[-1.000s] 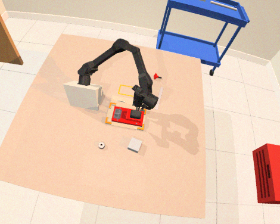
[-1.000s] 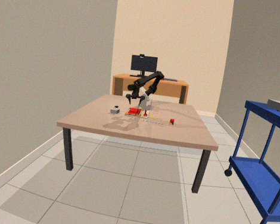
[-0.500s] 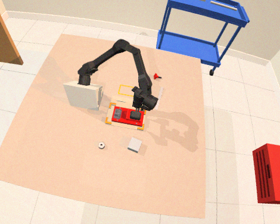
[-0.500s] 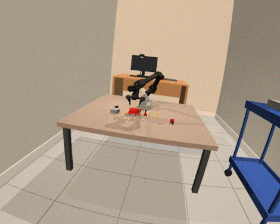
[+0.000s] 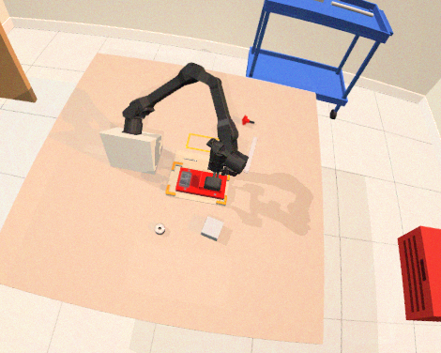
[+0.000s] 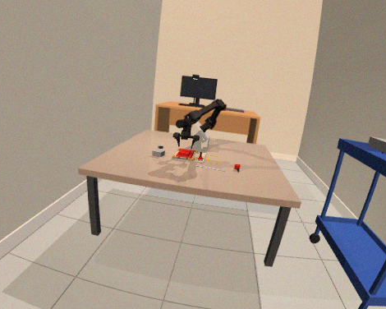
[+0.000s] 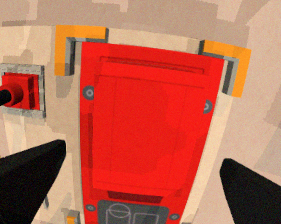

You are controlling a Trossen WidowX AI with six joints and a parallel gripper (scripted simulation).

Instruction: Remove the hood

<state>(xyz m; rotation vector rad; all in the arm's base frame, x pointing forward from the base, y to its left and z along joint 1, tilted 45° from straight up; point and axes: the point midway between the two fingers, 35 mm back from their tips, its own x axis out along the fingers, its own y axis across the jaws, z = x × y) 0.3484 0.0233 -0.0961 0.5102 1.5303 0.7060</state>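
My gripper tip is 3 cm above the red hood. From my gripper tip the other things lie so: round ring (15 cm behind, 24 cm to the right, 6 cm below); then white strip (14 cm ahead, 22 cm to the left, 7 cm below).
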